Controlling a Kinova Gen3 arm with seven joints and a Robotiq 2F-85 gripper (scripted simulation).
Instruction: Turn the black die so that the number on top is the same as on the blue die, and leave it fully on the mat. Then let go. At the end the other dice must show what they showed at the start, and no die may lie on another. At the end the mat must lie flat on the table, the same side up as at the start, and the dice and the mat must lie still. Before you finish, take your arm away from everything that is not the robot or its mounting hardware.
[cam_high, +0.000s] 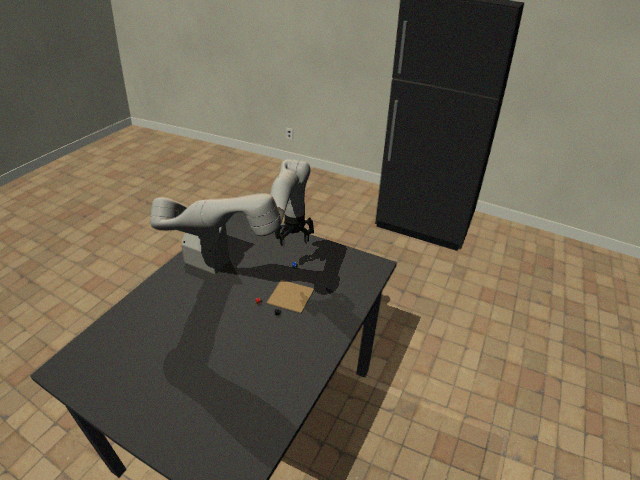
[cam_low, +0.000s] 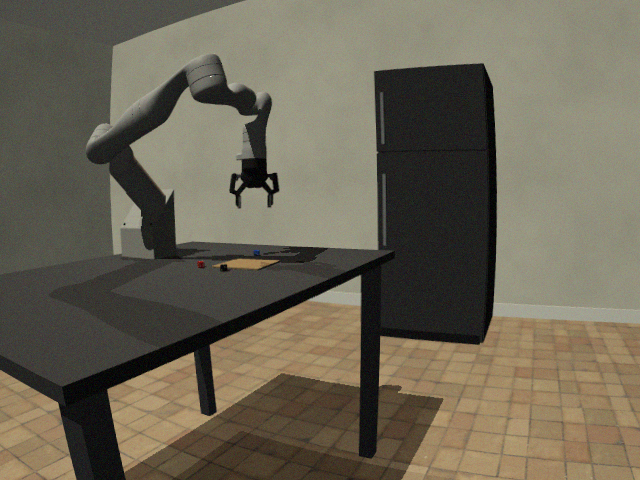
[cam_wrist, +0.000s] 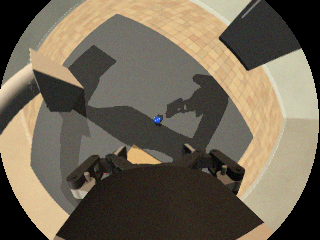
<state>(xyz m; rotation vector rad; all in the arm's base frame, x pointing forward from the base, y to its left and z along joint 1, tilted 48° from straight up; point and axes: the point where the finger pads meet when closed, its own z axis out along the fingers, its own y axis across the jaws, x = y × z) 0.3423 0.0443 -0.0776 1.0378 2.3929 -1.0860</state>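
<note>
Right now my hand is 230 mm to the left of the black die, 150 mm above it and 50 mm short of it. Also, from my hand: tan mat: 150 mm below, 130 mm to the right, 50 mm ahead; then red die: 210 mm to the right, 150 mm below, 40 mm behind; then blue die: 150 mm below, 40 mm to the left, 20 mm behind.
</note>
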